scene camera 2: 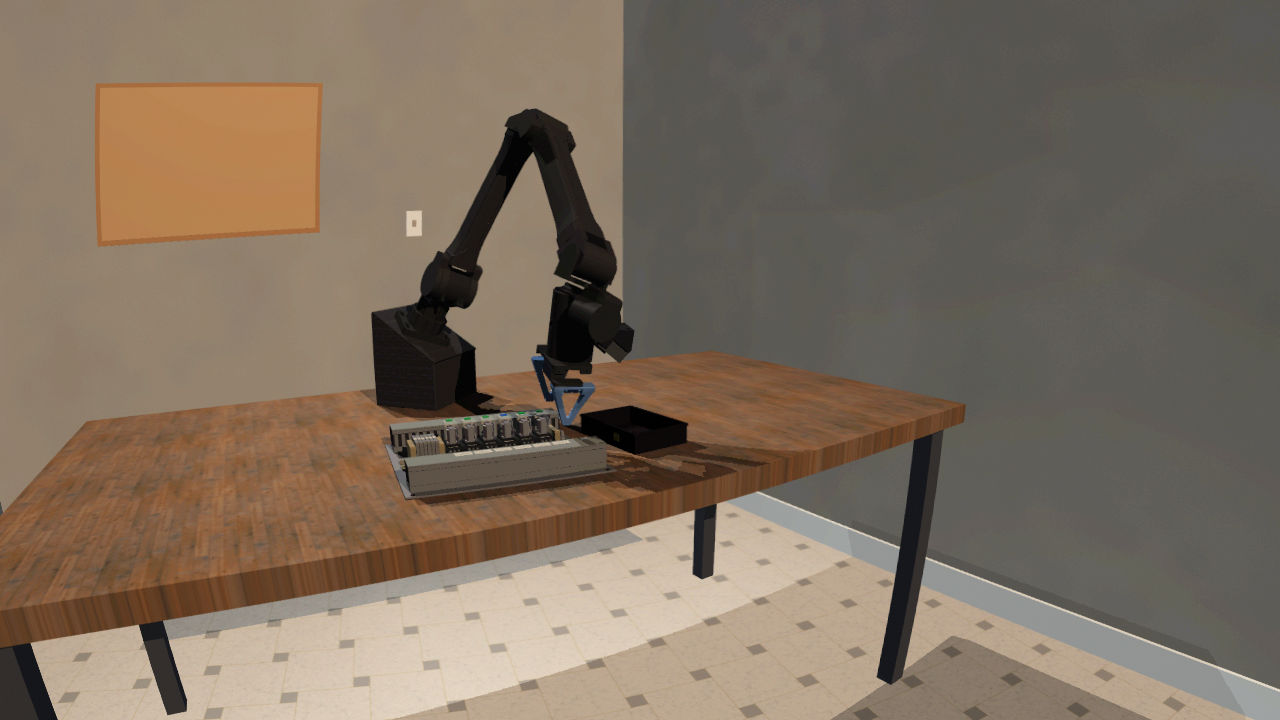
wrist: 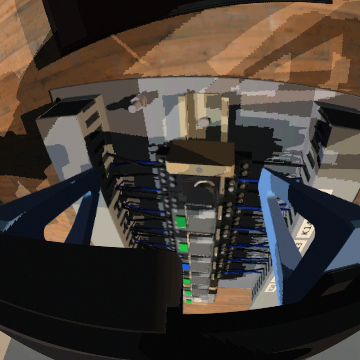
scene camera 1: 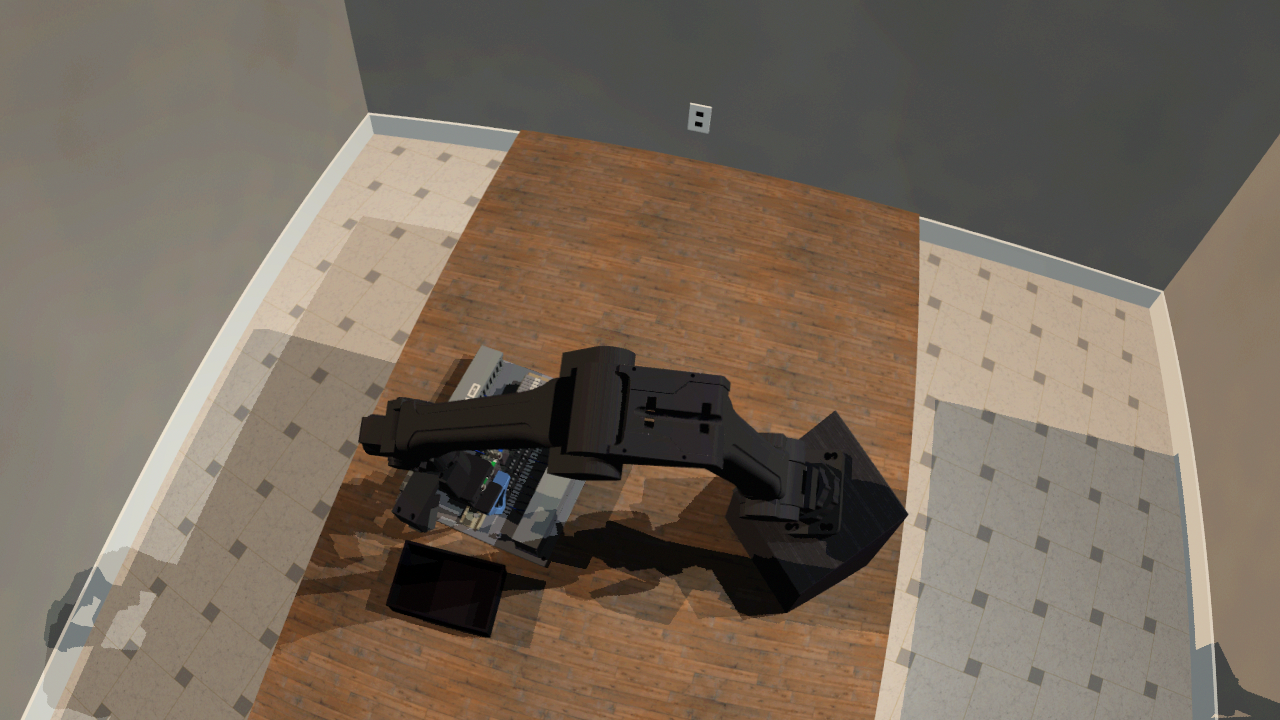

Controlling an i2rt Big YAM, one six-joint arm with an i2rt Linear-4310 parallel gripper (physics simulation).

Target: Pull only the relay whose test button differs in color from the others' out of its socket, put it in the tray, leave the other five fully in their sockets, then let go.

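Frame: origin at the arm's base, x ahead, y left, z up, level; metres.
Seen in the pictures: gripper, fingertip midpoint: (scene camera 2: pixel 557 412) (wrist: pixel 178 176) (scene camera 1: pixel 476 499); arm's base at its link origin: (scene camera 2: pixel 420 330) (scene camera 1: pixel 814 492).
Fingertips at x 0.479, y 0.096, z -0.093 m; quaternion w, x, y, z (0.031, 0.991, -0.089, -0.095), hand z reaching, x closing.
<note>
Offsets run from my fingertips to a thing's top centre.
Six clear relays stand in a row of sockets on the panel (scene camera 2: pixel 505 470) (wrist: pixel 125 90). In the wrist view, five test buttons look green; the blue button @[dx -0.011, dy -0.091, dz +0.007 m] (wrist: pixel 186 267) is on the third relay @[dx -0.007, dy -0.122, dz +0.007 m] (wrist: pixel 200 264) from the tan end block @[dx +0.007, dy -0.013, dz -0.022 m] (wrist: pixel 200 165). In scene camera 2, that relay @[dx -0.003, dy -0.092, dz +0.007 m] (scene camera 2: pixel 505 431) is fourth from the left. My gripper (scene camera 2: pixel 557 410) (wrist: pixel 178 176) is open and empty, its blue fingers wide apart above the row's tray-side end. The black tray @[dx +0.009, dy +0.141, dz -0.028 m] (scene camera 1: pixel 440 624) (scene camera 2: pixel 613 434) (wrist: pixel 115 20) stands beside the panel; no relay shows in it. The arm hides part of the panel in scene camera 1.
Long grey wire ducts (scene camera 1: pixel 479 371) (wrist: pixel 70 150) flank the row on both sides, with blue and black wires running to the sockets. A tan terminal block @[dx -0.019, dy -0.228, dz -0.016 m] (scene camera 2: pixel 424 445) stands at the row's far end. The arm's black base (scene camera 1: pixel 805 564) (scene camera 2: pixel 411 367) stands on the wooden table.
</note>
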